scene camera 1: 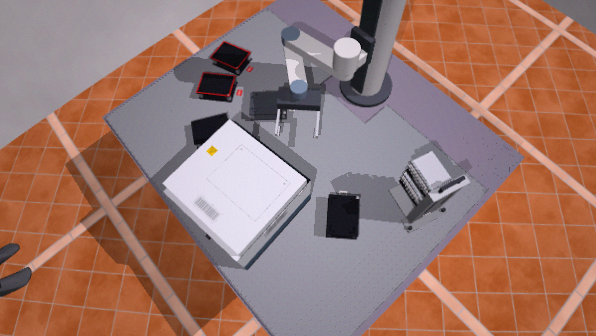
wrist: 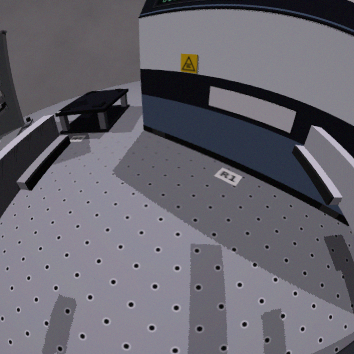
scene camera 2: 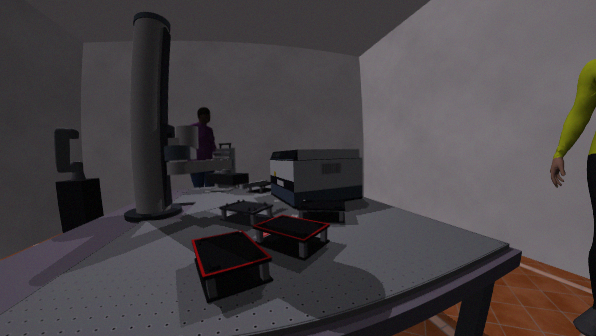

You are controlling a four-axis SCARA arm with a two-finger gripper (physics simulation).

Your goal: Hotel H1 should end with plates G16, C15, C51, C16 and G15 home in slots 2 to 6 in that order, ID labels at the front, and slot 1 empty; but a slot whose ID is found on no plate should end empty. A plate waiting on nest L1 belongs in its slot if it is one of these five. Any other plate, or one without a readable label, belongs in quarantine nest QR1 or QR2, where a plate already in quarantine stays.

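Places are measured from the arm's base along level axes (x ahead, y left, z up), in centimetres.
Where they show: gripper, between the fingertips: (scene camera 1: 296,136) (wrist: 181,125) (scene camera 2: 253,181); arm's base, origin of its link: (scene camera 1: 365,85) (scene camera 2: 154,213).
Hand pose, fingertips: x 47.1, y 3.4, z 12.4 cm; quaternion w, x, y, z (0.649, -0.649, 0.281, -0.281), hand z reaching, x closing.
Observation:
Things, the pixels of their top centre, and the offset from my fingertips. "spot": a spot on its surface instead.
- black nest, centre of its top: (wrist: 93,96) (scene camera 1: 343,214) (scene camera 2: 262,182) dx +7.8, dy +35.6, dz -5.7 cm
- white device, centre of its top: (wrist: 286,15) (scene camera 1: 233,181) (scene camera 2: 312,150) dx +32.6, dy +4.7, dz +14.4 cm
- R1 label, a spot on its surface: (wrist: 228,176) spot: dx +11.4, dy +1.8, dz -11.1 cm
- dark grey nest, centre of its top: (scene camera 2: 246,203) (scene camera 1: 267,101) dx -4.1, dy -24.2, dz -5.2 cm
- dark nest, centre of its top: (scene camera 2: 322,203) (scene camera 1: 210,127) dx +22.9, dy -31.5, dz -5.8 cm
My gripper (scene camera 1: 297,135) (wrist: 181,125) is open and empty, its two fingers apart in front of the white device. The hotel (scene camera 1: 421,209) stands at the right of the table in scene camera 1, with several light plates (scene camera 1: 412,186) stacked in it; their labels and slots are too small to read. The two red-rimmed quarantine nests (scene camera 1: 230,55) (scene camera 1: 216,85) (scene camera 2: 231,251) (scene camera 2: 291,227) show bare black tops. A black nest (scene camera 1: 343,216) (wrist: 94,102) between device and hotel shows no plate on it; its label is unreadable, so I cannot tell whether it is L1.
The white device (scene camera 1: 227,200) (scene camera 2: 320,175) (wrist: 250,55) fills the table's left part, with an R1 label (wrist: 228,176) before it. A dark grey nest (scene camera 1: 262,105) (scene camera 2: 246,206) stands beside the gripper, and another dark nest (scene camera 1: 209,129) beside the device. The arm's column (scene camera 1: 382,50) (scene camera 2: 149,115) rises behind.

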